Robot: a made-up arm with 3 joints. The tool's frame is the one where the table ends.
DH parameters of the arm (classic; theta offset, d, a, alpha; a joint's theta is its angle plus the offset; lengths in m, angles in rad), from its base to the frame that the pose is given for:
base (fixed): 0 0.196 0 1.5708
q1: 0 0.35 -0.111 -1.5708
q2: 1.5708 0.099 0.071 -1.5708
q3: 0 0.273 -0.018 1.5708
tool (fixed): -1.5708 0.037 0 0
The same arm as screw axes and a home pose.
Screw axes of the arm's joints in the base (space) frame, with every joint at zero. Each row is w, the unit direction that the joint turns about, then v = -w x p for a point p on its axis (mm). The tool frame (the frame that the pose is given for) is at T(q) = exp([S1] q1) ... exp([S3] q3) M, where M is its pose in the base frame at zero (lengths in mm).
S1 = (0, -1, 0, 196, 0, 0)
S2 = (0, 0, 1, -350, 111, 0)
S3 = (-1, 0, 0, 0, -295, -279)
M: xyz -384 -297 332 (mm) rpy 0 0 0 (rad, as in URDF)

